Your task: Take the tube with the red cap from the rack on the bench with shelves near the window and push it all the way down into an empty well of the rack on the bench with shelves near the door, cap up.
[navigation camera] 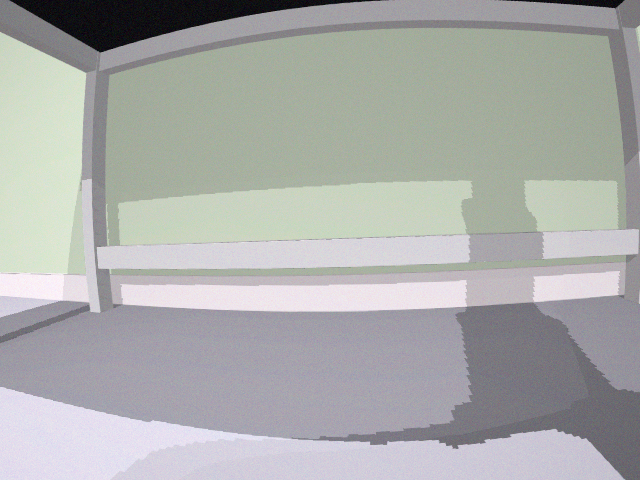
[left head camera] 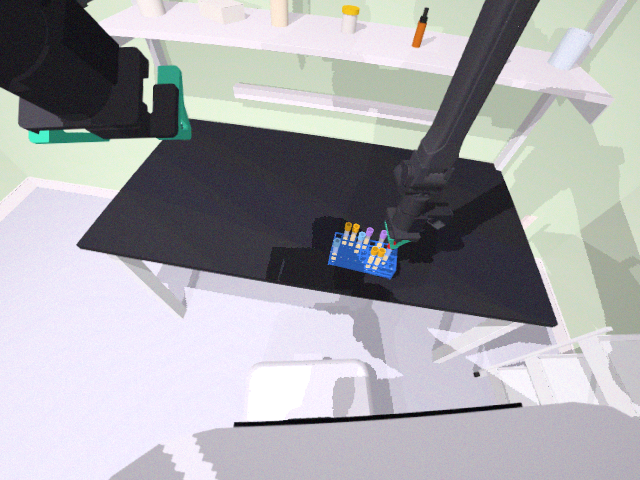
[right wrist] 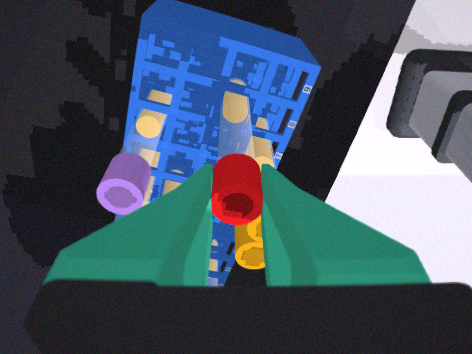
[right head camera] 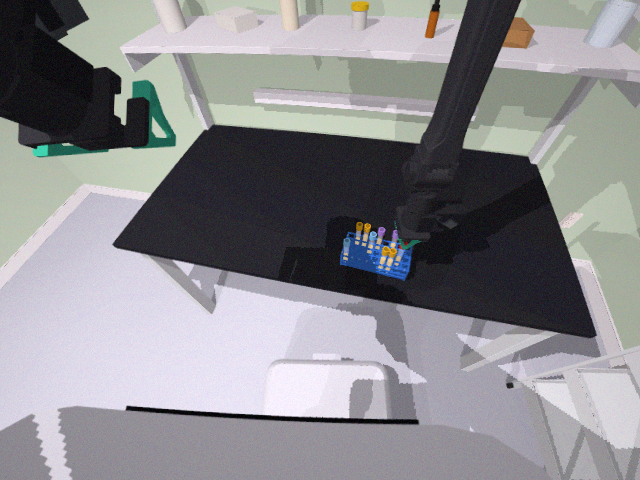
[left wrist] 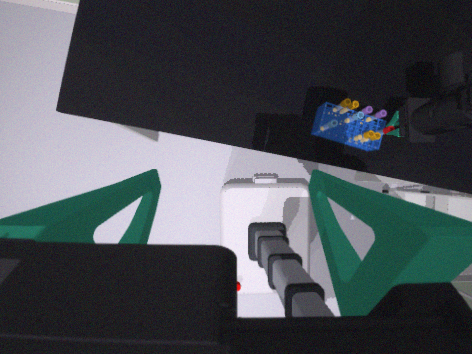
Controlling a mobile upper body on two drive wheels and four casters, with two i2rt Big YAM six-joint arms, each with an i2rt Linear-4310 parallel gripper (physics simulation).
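Places are measured from the left arm's base along level axes (x left, y back, z up), in centimetres.
Pixels of known places: left gripper, fingertip midpoint: point(left head camera: 149, 134) point(right head camera: 140, 143) point(left wrist: 234, 178); right gripper, fingertip midpoint: point(left head camera: 391, 245) point(right wrist: 237, 178) point(right head camera: 403, 245) point(left wrist: 388, 130).
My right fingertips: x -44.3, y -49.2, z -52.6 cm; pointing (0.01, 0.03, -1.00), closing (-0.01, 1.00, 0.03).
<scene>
Behind a point stands the place of what it marks.
The tube with the red cap point(left head camera: 391, 245) point(right head camera: 404, 245) point(left wrist: 389, 129) {x -43.7, y -49.2, z -51.3 cm} point(right wrist: 237, 189) {x -44.9, y -49.3, z -51.3 cm} is cap up at the right end of the blue rack point(left head camera: 345, 258) {x -32.1, y -49.1, z -59.1 cm} point(right head camera: 357, 260) {x -32.8, y -51.1, z -63.5 cm} point(left wrist: 323, 120) {x -30.4, y -54.1, z -61.9 cm} point(right wrist: 230, 22) {x -47.8, y -49.3, z -63.0 cm}. My right gripper point(right wrist: 237, 178) {x -44.3, y -49.2, z -52.6 cm} point(left wrist: 388, 130) {x -44.3, y -49.2, z -52.6 cm} is shut on its red cap, one green finger on each side. The tube's clear body points down into the rack in the right wrist view; how deep its lower end sits, I cannot tell. My left gripper point(left wrist: 234, 178) {x -0.8, y -37.2, z -11.4 cm} point(left head camera: 111, 137) is open and empty, high at the left, away from the rack. A second rack does not show.
Purple point(right wrist: 122, 185) {x -43.8, y -53.7, z -52.9 cm}, orange point(right wrist: 251, 250) {x -40.0, y -48.5, z -52.9 cm} and light blue point(left head camera: 361, 236) {x -36.2, y -52.6, z -53.0 cm} capped tubes stand in the rack close to the held tube. The black bench point(left head camera: 232, 180) {x 7.3, y -88.0, z -64.8 cm} has a shelf point(left head camera: 310, 28) {x -21.7, y -105.8, z -19.1 cm} with bottles and boxes above it. A white stool-like object point(left head camera: 310, 387) {x -23.0, y -21.2, z -115.0 cm} stands in front.
</scene>
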